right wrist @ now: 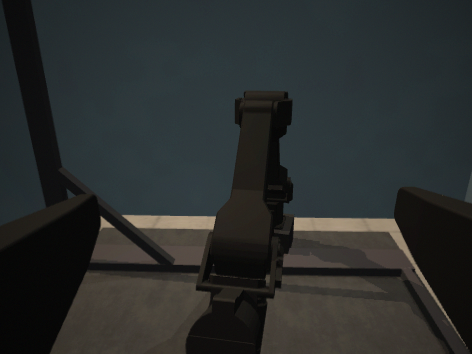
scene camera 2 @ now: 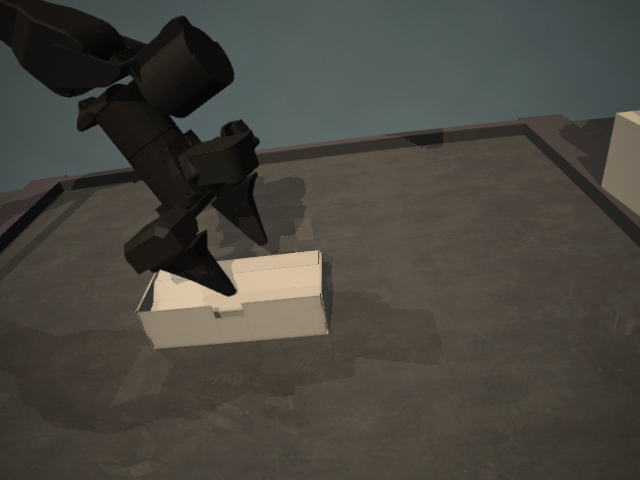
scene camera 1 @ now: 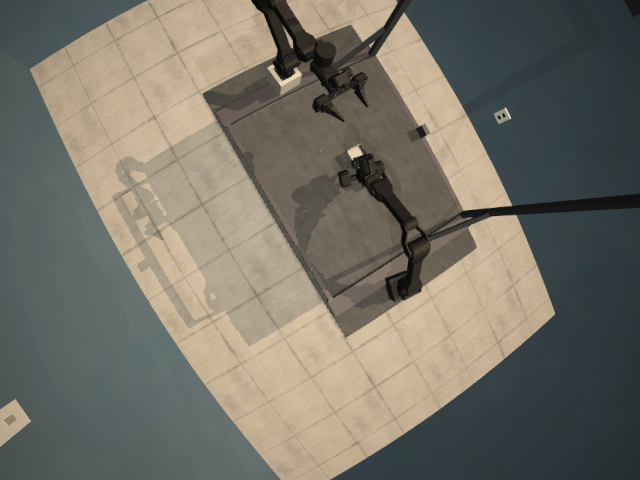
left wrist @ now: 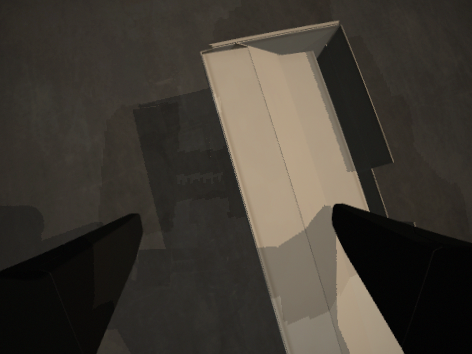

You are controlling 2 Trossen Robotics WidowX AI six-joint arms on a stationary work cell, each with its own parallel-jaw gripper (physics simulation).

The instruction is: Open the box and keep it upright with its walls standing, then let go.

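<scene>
The white box [scene camera 1: 355, 151] [scene camera 2: 281, 320] [left wrist: 270, 125] stands upright on the table, with its top open. In scene camera 2 its notched near wall and right end stand. In the left wrist view a pale panel slopes inward from the left long edge, with a lengthwise crease; whether it is a wall or a lid flap I cannot tell. My left gripper [scene camera 2: 249, 269] [left wrist: 238, 218] is open and empty, one finger over the box's interior, the other beyond that long edge. My right gripper [scene camera 1: 355, 113] is open and empty, away from the box. Part of the box is hidden.
The dark table [scene camera 1: 279, 149] [scene camera 2: 465, 310] has a low raised rim [scene camera 2: 351, 149]. A white block [scene camera 1: 286, 85] is under the right arm's base. Dark frame bars [scene camera 1: 387, 33] [right wrist: 37, 100] rise at the table's edge. The left arm [right wrist: 252, 165] shows ahead of the right gripper.
</scene>
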